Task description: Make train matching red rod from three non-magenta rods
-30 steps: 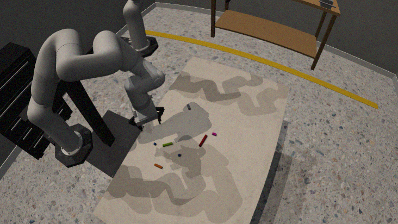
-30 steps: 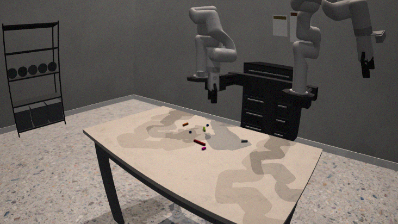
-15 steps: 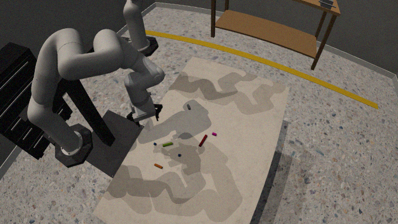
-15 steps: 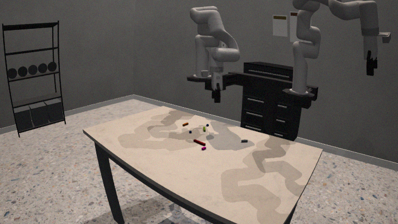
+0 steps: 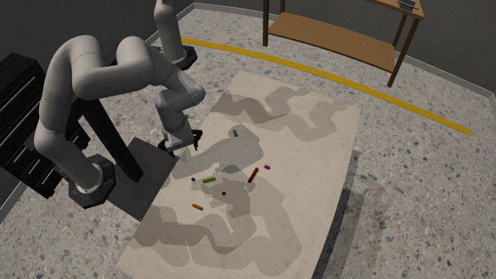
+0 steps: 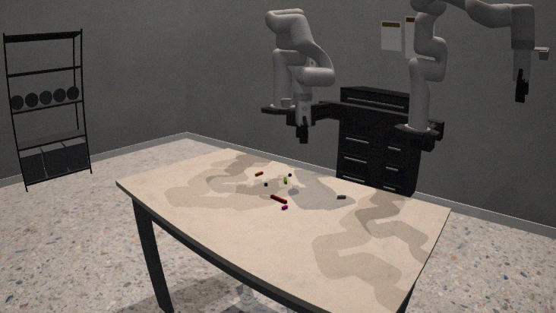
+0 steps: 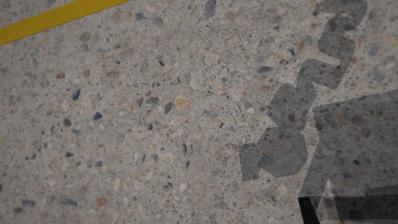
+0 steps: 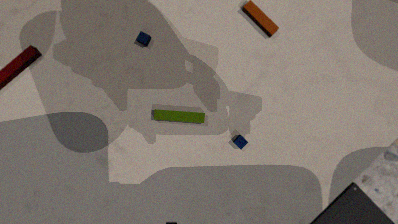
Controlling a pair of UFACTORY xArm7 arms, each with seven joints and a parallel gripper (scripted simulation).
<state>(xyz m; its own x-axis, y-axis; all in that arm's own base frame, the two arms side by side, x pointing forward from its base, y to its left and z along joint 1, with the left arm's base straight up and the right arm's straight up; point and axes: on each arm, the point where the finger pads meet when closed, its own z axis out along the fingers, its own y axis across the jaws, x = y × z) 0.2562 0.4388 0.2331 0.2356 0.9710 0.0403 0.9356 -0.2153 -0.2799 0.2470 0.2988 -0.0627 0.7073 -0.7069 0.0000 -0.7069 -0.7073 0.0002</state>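
Observation:
My right hand is 16 cm above the lime rod, 9 cm short of it and 2 cm to the left of it. The rest, counted from my right hand: red rod: 25 cm ahead, 16 cm below, 6 cm to the left; then grey rod: 24 cm to the left, 16 cm below, 11 cm ahead; then orange rod: 16 cm below, 14 cm to the right, 9 cm ahead.

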